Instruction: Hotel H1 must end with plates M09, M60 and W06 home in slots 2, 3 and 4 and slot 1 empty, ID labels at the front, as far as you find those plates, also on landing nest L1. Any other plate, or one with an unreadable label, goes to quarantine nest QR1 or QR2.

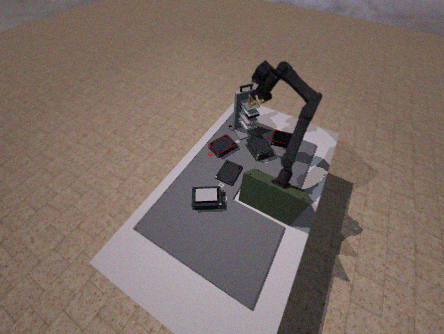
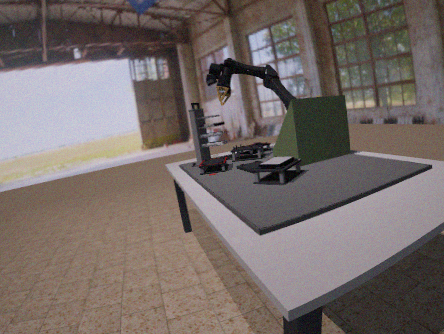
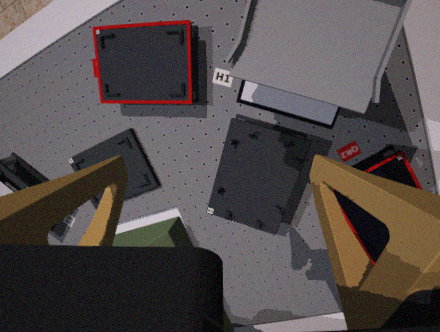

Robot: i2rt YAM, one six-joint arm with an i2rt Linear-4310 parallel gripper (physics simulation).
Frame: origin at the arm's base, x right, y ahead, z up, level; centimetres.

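Seen in the pictures: gripper, fingertip midpoint: [image 1: 254, 105] [image 2: 221, 103] [image 3: 218, 165]; arm's base, origin of the base link: [image 1: 281, 183] [image 2: 311, 123].
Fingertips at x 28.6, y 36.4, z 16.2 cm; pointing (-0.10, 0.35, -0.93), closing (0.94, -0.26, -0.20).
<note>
Pixels of each thing's top centre, then the offset from my fingertips to it. "*": a spot on its surface instead.
- white-topped plate, middle of its top: [image 3: 8, 204] [image 2: 277, 160] [image 1: 206, 194] dy -5.4, dx -53.9, dz -25.4 cm
- landing nest L1, surface spot: [image 1: 195, 206] * dy -4.7, dx -62.4, dz -27.2 cm
- Quarantine nest QR1, middle of its top: [image 3: 139, 64] [image 2: 213, 160] [image 1: 222, 143] dy +11.5, dx -15.6, dz -27.3 cm
- Nest QR2, middle of its top: [image 3: 388, 214] [image 2: 254, 144] [image 1: 284, 137] dy -20.4, dx +16.6, dz -27.3 cm
- dark raised nest, middle of its top: [image 3: 254, 183] [image 2: 247, 144] [image 1: 260, 143] dy -10.1, dx -2.3, dz -24.3 cm
- low dark nest, middle of its top: [image 3: 109, 173] [image 2: 255, 164] [image 1: 229, 171] dy -4.7, dx -30.3, dz -30.1 cm
Hotel H1 [image 1: 238, 111] [image 2: 201, 137] [image 3: 320, 45] is a grey column with stacked shelves at the table's far end. A plate [image 3: 295, 105] with a black rim and pale face juts out below its top board; no ID is readable. My gripper [image 1: 255, 101] [image 2: 223, 97] [image 3: 218, 165] is open and empty, above and in front of the hotel. A white-topped plate [image 1: 206, 194] [image 2: 276, 161] lies on landing nest L1 [image 1: 195, 206]; its ID is unreadable. Quarantine nest QR1 [image 1: 222, 144] [image 2: 214, 162] [image 3: 145, 62], red-rimmed, shows a bare top. Nest QR2 [image 1: 281, 138] [image 3: 395, 175] is partly hidden by a finger.
A dark raised nest [image 1: 260, 148] [image 2: 250, 150] [image 3: 260, 170] with small posts stands in front of the hotel. A low dark nest [image 1: 229, 172] [image 3: 107, 147] lies between QR1 and L1. A green wedge-shaped block [image 1: 270, 197] [image 2: 322, 130] [image 3: 150, 232] stands by the arm's base.
</note>
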